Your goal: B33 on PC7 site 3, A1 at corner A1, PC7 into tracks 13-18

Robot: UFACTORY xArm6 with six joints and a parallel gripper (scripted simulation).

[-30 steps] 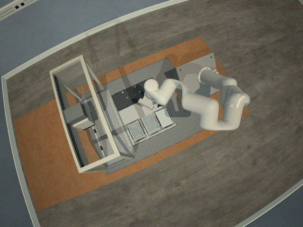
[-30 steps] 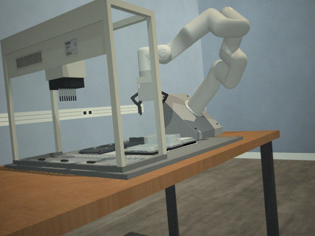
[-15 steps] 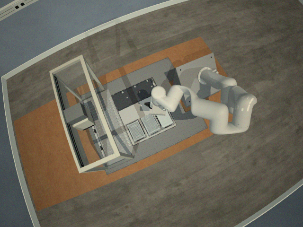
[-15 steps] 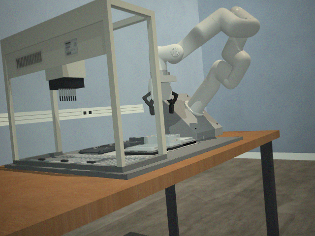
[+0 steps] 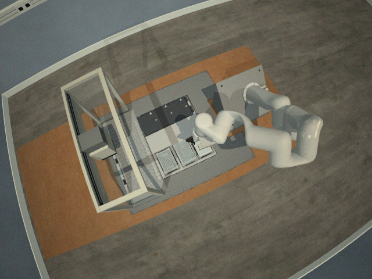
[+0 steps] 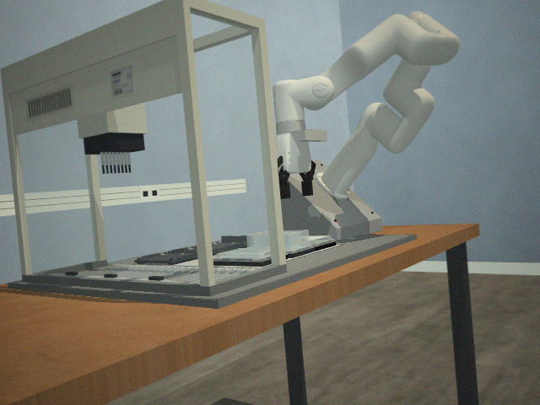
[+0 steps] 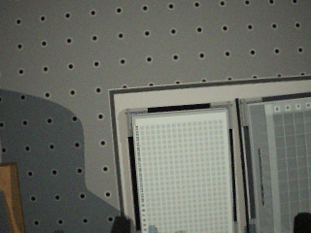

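Right now the 384-well plate B33 is 12 cm below my hand. Round my hand: 96-well plate B38: 21 cm ahead, 12 cm below, 1 cm to the right; then deep-well block B83: 11 cm below, 10 cm ahead; then nest S1: 14 cm below.
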